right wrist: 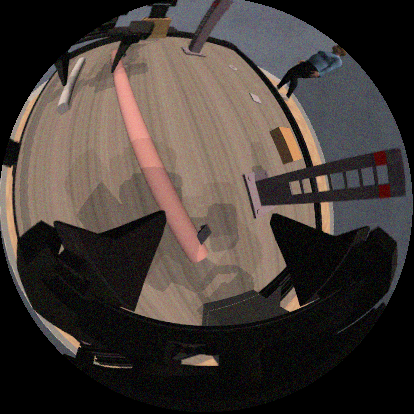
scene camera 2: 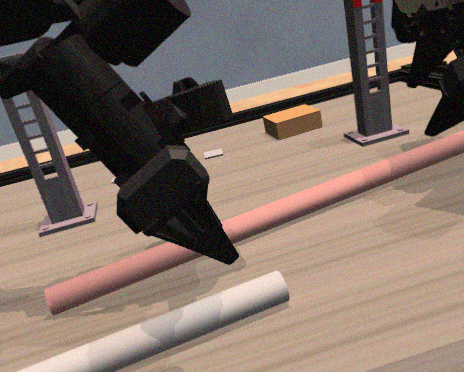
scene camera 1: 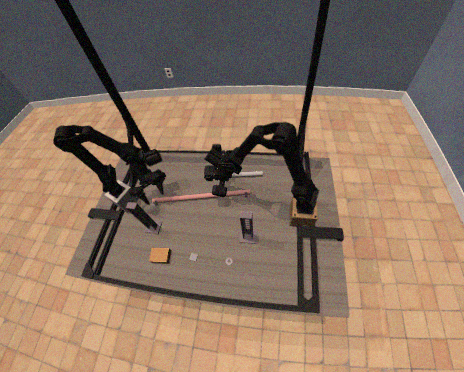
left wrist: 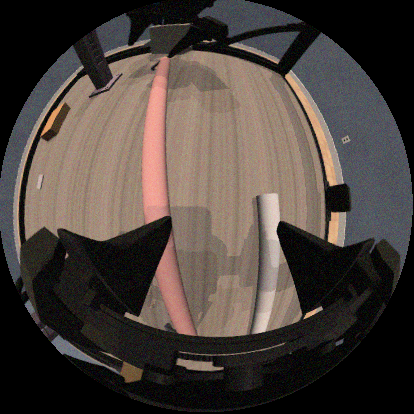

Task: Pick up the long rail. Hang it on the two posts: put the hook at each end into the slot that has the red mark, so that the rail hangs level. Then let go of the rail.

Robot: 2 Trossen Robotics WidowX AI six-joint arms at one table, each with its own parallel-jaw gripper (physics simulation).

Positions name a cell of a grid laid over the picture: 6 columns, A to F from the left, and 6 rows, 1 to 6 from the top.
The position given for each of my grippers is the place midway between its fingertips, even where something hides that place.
My left gripper (scene camera 2: C4) is open and holds nothing. Also in view: a short white rod (scene camera 2: C6). My right gripper (scene camera 2: F2) is open and holds nothing. Also in view: a long pink rail (left wrist: C3). An orange block (scene camera 2: D3) rests on the table.
The short white rod shows as well in the left wrist view (left wrist: D3). The orange block shows as well in the right wrist view (right wrist: E3). My left gripper also shows in the left wrist view (left wrist: D4).
